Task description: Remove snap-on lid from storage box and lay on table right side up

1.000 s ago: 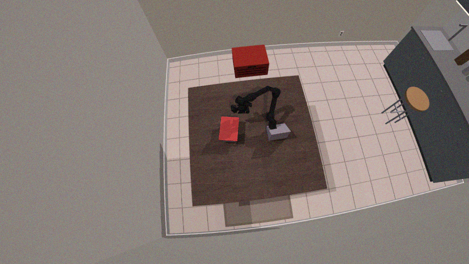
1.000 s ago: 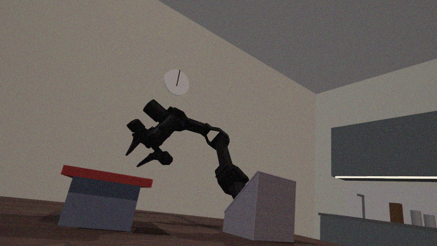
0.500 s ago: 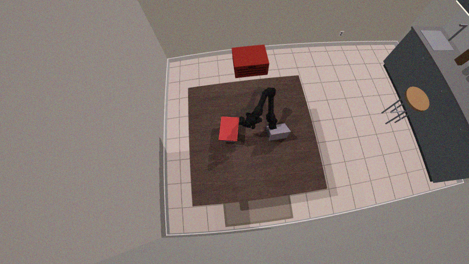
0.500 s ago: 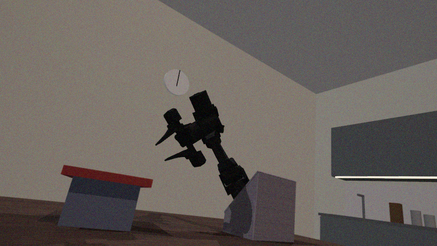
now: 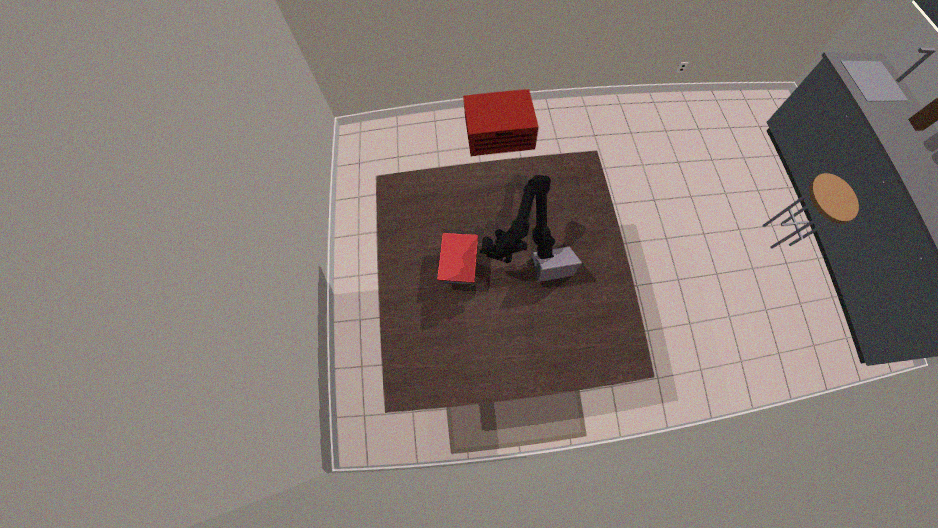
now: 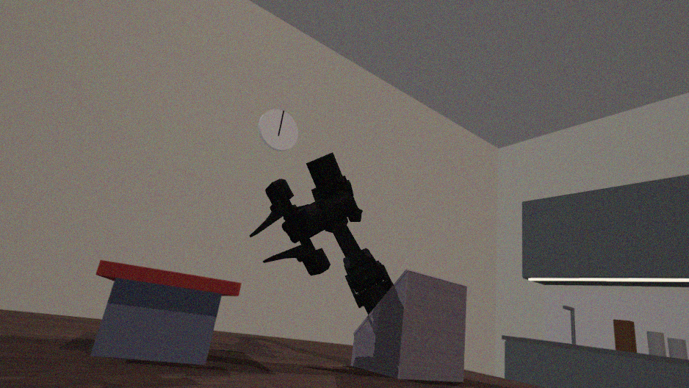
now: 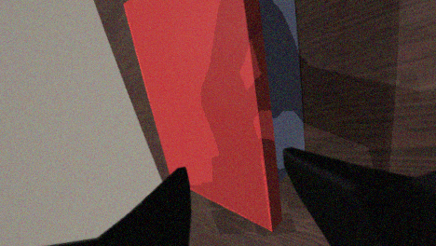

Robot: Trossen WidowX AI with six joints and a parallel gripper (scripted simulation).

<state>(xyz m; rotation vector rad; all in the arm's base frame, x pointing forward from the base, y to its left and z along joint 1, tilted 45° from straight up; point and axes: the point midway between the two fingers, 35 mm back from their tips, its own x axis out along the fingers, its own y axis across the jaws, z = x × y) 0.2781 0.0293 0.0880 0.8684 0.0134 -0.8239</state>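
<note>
My gripper tip is 12 cm short of the red lid, 4 cm to the left of it and 7 cm above it. Also, from my gripper tip: blue-grey storage box (12 cm ahead, 4 cm to the right, 13 cm below).
</note>
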